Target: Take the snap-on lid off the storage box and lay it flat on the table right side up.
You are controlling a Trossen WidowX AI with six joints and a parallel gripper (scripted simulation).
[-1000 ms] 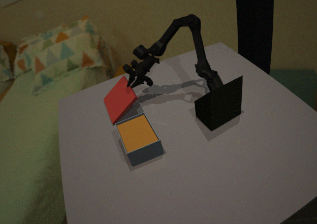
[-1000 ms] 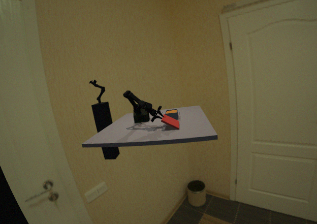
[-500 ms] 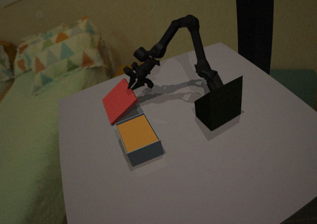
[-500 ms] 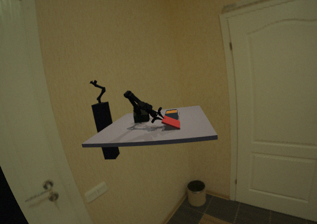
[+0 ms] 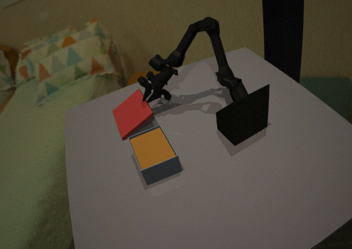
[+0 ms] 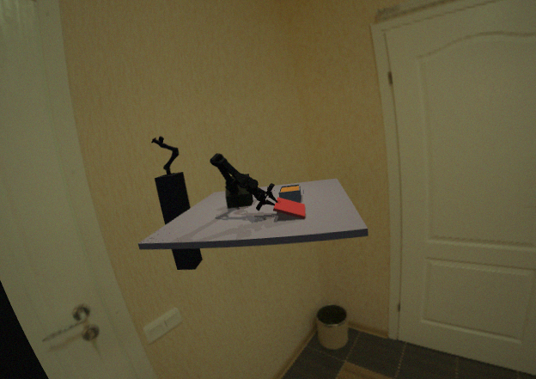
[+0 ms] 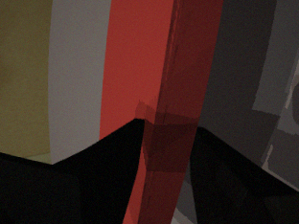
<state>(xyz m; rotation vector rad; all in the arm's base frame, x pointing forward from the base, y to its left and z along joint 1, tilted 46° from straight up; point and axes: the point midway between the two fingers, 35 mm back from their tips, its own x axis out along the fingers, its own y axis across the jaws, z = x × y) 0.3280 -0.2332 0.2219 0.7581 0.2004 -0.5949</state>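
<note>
Now: the lid 8 cm ahead of my gripper tip and 3 cm below it. The rest, counted from my gripper tip: storage box: 8 cm ahead, 33 cm to the left, 3 cm below.
</note>
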